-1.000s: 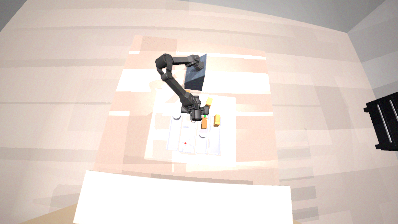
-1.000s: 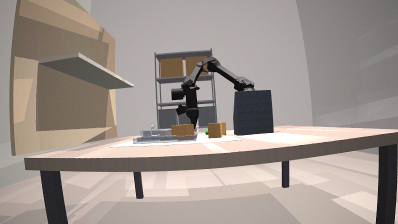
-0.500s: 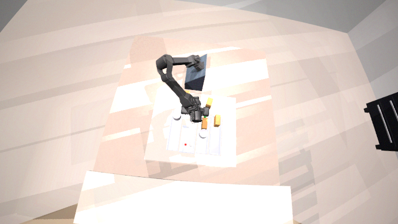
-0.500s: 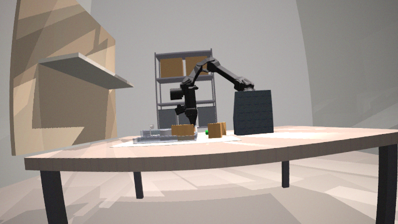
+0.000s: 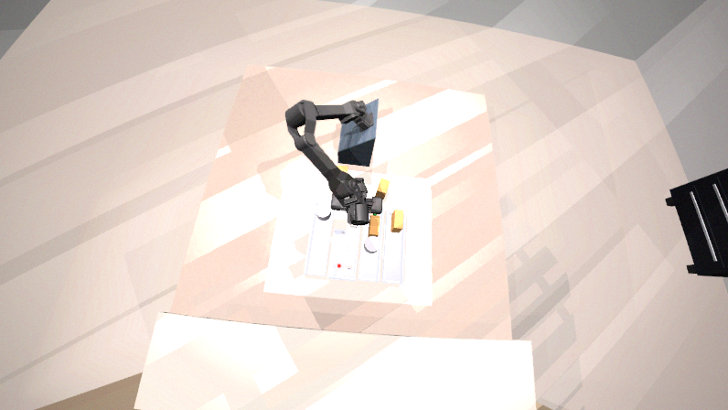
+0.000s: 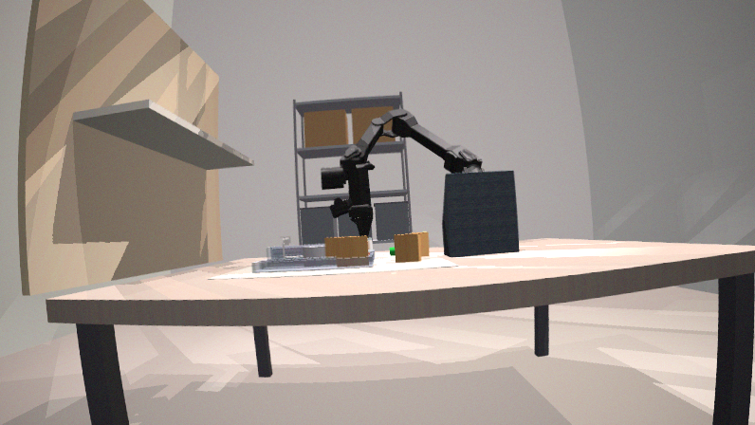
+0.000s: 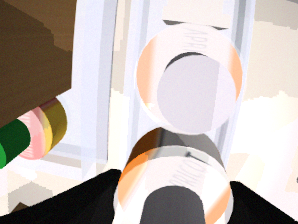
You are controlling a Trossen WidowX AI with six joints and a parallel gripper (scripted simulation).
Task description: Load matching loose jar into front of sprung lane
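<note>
My gripper tip is 15 cm short of the pusher lane, 4 cm to the left of it and 3 cm above it.
</note>
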